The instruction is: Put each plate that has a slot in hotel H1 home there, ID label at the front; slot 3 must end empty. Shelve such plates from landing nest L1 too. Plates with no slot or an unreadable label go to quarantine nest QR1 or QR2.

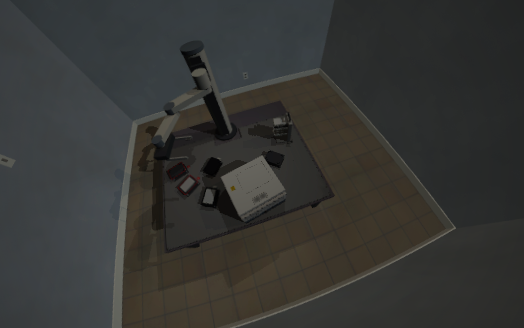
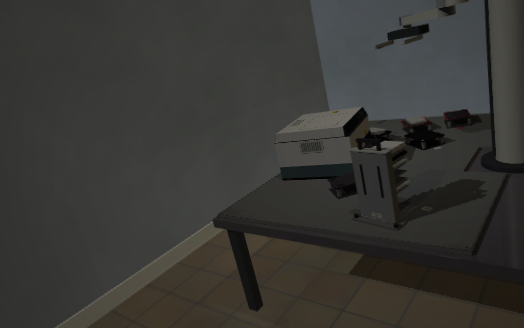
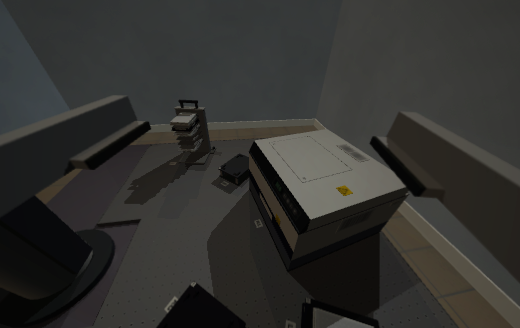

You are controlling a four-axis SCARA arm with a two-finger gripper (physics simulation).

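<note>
Hotel H1 stands upright at the table's far right. Pale plates show stacked in it; their labels are too small to read. A pale plate lies in a black nest. Another pale plate lies in a red-rimmed nest. A second red-rimmed nest shows no pale plate. Nest names are unreadable. My gripper is open and empty, high above the table's left side, away from the hotel.
A white box-shaped instrument stands on the table between the hotel and the plates. A dark nest is beside it. Another black nest lies left of the instrument. The arm's column rises behind.
</note>
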